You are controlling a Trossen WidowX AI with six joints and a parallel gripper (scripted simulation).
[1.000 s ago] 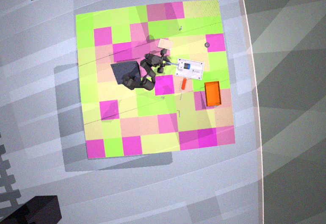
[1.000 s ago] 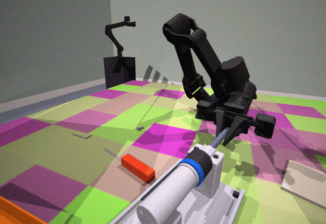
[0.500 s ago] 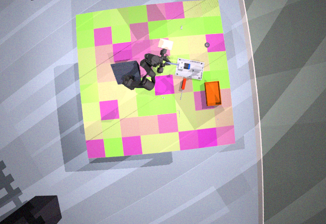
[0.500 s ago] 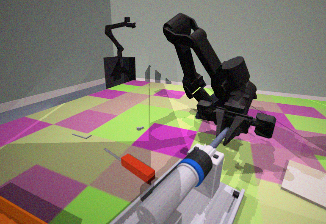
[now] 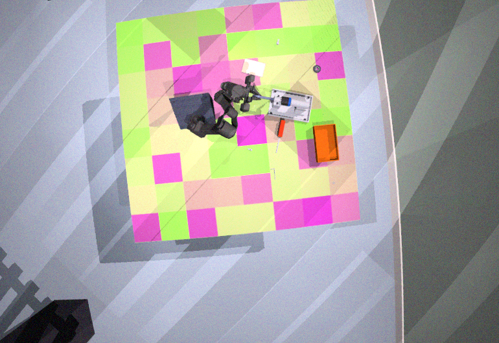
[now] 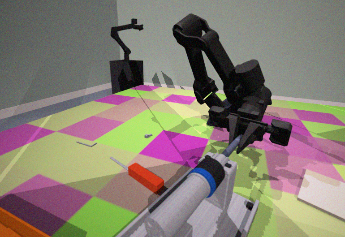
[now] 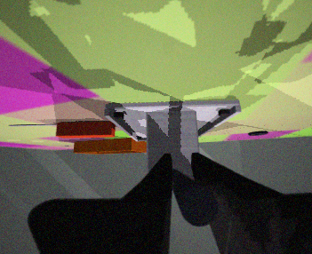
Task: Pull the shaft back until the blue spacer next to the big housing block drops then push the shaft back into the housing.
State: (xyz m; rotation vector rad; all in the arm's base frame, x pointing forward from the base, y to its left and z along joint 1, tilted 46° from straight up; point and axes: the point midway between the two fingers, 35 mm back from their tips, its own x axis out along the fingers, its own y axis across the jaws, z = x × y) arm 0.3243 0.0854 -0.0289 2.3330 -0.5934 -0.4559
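Right now the grey-blue shaft is 50 mm ahead of my gripper tip, 20 mm above it and 10 mm to the right of it. The rest, counted from my gripper tip: small bolt 260 mm to the right, 90 mm behind, 60 mm below; then beige card 190 mm to the left, 60 mm below, 20 mm behind; then blue spacer 140 mm ahead, 40 mm to the right, 20 mm above.
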